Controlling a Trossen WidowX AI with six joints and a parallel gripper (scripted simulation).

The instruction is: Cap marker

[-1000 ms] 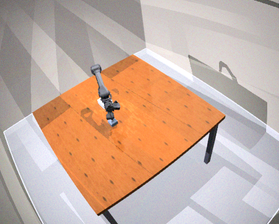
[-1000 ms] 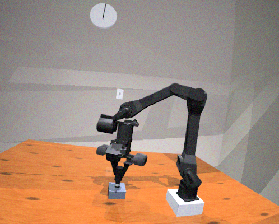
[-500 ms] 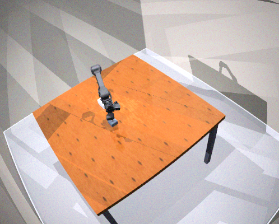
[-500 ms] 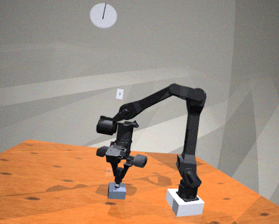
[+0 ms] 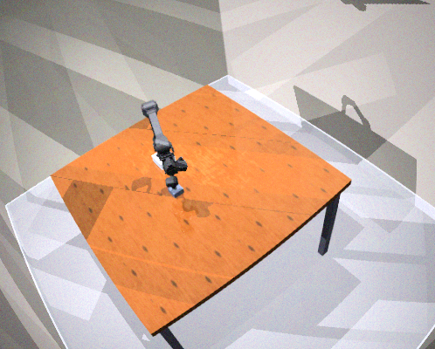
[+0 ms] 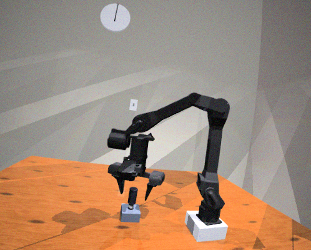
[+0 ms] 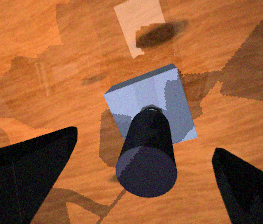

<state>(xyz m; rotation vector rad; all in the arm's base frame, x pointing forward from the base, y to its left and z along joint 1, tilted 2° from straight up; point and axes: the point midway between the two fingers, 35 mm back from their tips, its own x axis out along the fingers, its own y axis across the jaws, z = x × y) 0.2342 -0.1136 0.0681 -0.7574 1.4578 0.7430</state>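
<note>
Now: the marker cap 10 mm above my gripper tip.
</note>
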